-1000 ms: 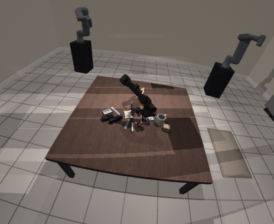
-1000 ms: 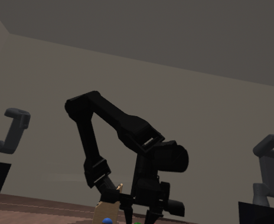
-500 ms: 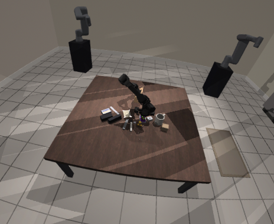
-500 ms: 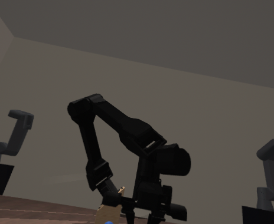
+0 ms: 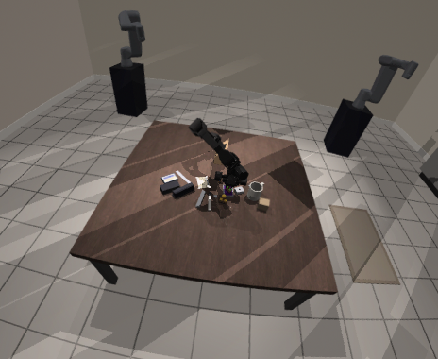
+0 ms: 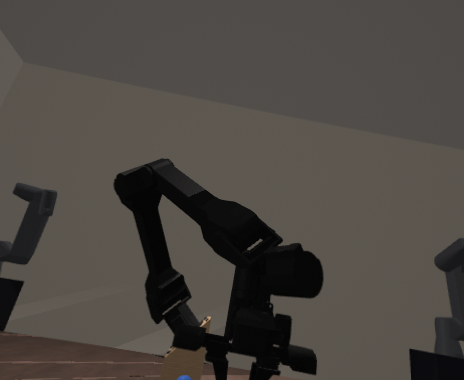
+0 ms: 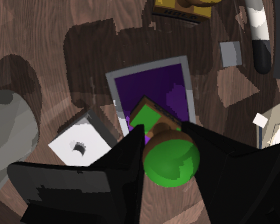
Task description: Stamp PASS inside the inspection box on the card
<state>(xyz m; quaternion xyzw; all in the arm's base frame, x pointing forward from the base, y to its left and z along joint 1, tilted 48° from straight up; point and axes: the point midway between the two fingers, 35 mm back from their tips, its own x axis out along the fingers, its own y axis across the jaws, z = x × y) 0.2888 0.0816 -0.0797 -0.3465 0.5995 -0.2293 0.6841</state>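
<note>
The PASS stamp lies right at my gripper tip. The rest, counted from my gripper tip: purple ink pad: 30 mm below; then yellow stamp: 90 mm ahead, 20 mm below, 10 mm to the right; then blue stamp: 80 mm to the right, 70 mm behind, 20 mm below.
</note>
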